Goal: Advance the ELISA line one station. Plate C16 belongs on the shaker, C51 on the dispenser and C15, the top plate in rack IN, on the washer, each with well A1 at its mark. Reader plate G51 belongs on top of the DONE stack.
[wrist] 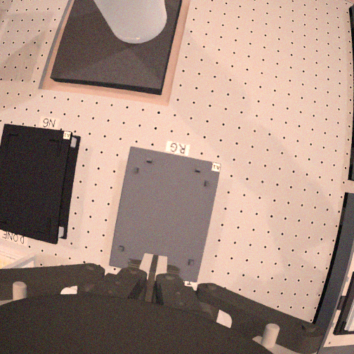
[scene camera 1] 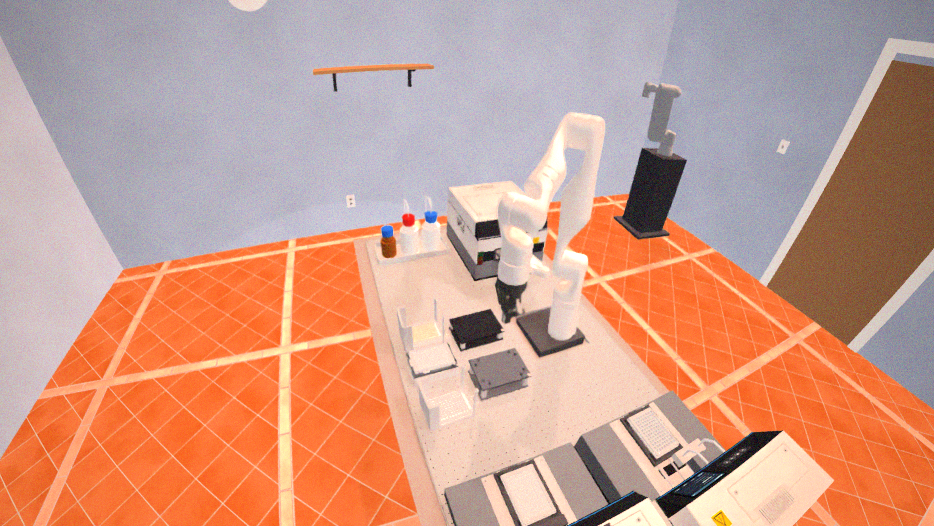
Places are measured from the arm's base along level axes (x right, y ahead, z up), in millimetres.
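Pixels of known places: gripper, fingertip midpoint: (scene camera 1: 505, 322); arm's base, link origin: (scene camera 1: 560, 331).
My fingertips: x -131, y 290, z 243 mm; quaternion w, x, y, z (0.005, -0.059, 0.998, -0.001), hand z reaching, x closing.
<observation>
For each thing: its top centre in the pictures, then the offset to it from my fingertips. "spot": a spot on its surface instead.
- clear plate, top centre: (scene camera 1: 447, 405) dx -68, dy +173, dz -243 mm
- yellowish plate, top centre: (scene camera 1: 421, 331) dx +230, dy +199, dz -230 mm
- labelled RG, top centre: (scene camera 1: 503, 364) dx +5, dy -20, dz -195 mm
- boxy instrument, surface spot: (scene camera 1: 482, 199) spot: dx +726, dy -156, dz +5 mm
- bottle tray, surface spot: (scene camera 1: 401, 256) spot: dx +706, dy +214, dz -236 mm
My gripper (scene camera 1: 512, 320) (wrist: 153, 270) is shut and empty, pointing down above the table beside the black stand. In the scene view, a clear plate (scene camera 1: 452, 406) sits in the near white rack, a white plate (scene camera 1: 432, 358) on the middle device, and a yellowish plate (scene camera 1: 426, 331) in the far rack, by the DONE label (wrist: 13, 237). A white plate (scene camera 1: 528, 491) lies on the front left instrument and another plate (scene camera 1: 652, 433) on the front right one. Plate codes and A1 corners are too small to read. G51 cannot be made out.
A grey stand labelled RG (scene camera 1: 499, 371) (wrist: 165, 210) and a black stand (scene camera 1: 475, 326) (wrist: 32, 185) stand between the racks and the robot base (scene camera 1: 535, 336) (wrist: 105, 72). A boxy instrument (scene camera 1: 482, 199) and a bottle tray (scene camera 1: 401, 256) are at the far end. Tilted screens rise at the front right.
</observation>
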